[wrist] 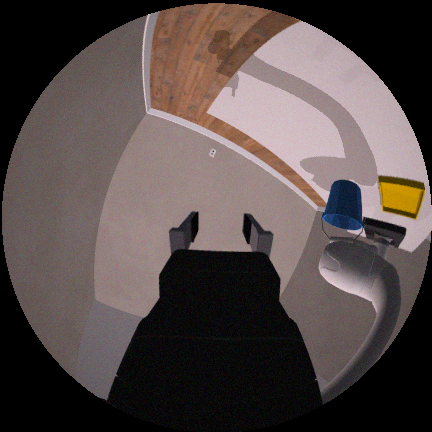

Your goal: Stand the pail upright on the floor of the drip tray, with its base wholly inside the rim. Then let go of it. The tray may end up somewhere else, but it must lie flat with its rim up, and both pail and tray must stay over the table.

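Frame: origin at the arm's base, x ahead, y left, z up, level; centimetres.
Seen in the pictures: gripper, fingertip midpoint: (pixel 220 221); arm's base at its link origin: (pixel 382 236).
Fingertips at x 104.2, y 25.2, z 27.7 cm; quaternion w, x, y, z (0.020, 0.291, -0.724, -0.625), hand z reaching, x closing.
Pixels of each thing's top centre, then the offset from my fingertips to it. "pt": a spot on its surface instead.
- blue pail at a spot on its surface: (pixel 344 202) pt dy -0.4, dx -44.4, dz -21.4 cm
- yellow drip tray at its top centre: (pixel 401 202) dy -29.1, dx -50.5, dz -29.5 cm
The blue pail (pixel 344 202) is at the right of the wrist view. Its narrow base points toward the white table and its wide rim faces away from it, so it looks upright. A thin wire handle shows by the rim. The yellow drip tray (pixel 401 198) is near the right edge of the view, beside the pail and apart from it. It seems to lie on the table, but its exact tilt is hard to tell. My gripper (pixel 220 221) is open and empty, well away from both, with a wall behind its fingers.
The white table (pixel 395 125) fills the upper right and carries the arm's shadow. A dark block (pixel 384 232) shows beside the pail and tray. My grey arm (pixel 387 320) curves along the lower right. Wooden floor (pixel 182 65) and walls lie beyond the table edge.
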